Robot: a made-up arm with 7 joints. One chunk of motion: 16 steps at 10 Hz.
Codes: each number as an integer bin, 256 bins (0 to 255) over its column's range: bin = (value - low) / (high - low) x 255, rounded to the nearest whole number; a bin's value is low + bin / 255 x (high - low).
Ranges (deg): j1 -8..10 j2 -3..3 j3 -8..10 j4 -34..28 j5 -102..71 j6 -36..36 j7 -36..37
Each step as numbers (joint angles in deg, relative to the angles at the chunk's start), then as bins.
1 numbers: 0.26 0.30 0.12 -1.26 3.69 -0.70 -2.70
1 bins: 117 140 115 135 156 125 116
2 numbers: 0.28 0.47 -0.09 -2.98 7.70 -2.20 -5.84
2 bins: 117 147 112 128 162 120 105
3 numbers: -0.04 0.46 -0.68 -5.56 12.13 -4.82 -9.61
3 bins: 113 147 104 117 168 110 92
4 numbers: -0.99 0.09 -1.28 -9.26 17.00 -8.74 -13.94
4 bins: 99 131 95 102 175 97 77
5 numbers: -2.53 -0.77 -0.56 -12.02 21.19 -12.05 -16.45
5 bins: 77 95 105 90 182 85 68
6 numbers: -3.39 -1.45 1.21 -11.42 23.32 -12.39 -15.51
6 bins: 65 66 130 93 185 84 72
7 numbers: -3.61 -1.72 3.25 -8.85 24.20 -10.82 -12.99
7 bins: 62 54 159 103 186 89 80
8 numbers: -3.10 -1.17 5.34 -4.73 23.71 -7.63 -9.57
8 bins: 69 78 189 120 185 100 92
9 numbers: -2.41 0.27 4.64 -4.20 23.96 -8.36 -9.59
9 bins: 79 139 179 123 186 98 92
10 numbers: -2.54 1.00 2.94 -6.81 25.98 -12.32 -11.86
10 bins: 77 170 155 112 189 84 84
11 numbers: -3.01 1.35 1.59 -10.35 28.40 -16.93 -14.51
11 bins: 71 185 136 97 192 68 75
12 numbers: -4.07 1.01 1.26 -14.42 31.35 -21.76 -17.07
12 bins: 56 170 131 81 197 50 66
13 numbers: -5.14 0.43 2.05 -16.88 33.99 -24.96 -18.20
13 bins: 41 146 142 70 200 39 62
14 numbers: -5.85 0.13 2.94 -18.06 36.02 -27.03 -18.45
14 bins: 30 133 155 66 203 32 61
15 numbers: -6.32 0.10 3.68 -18.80 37.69 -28.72 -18.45
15 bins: 24 132 165 63 206 26 61
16 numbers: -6.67 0.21 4.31 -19.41 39.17 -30.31 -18.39
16 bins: 19 136 174 60 208 20 62
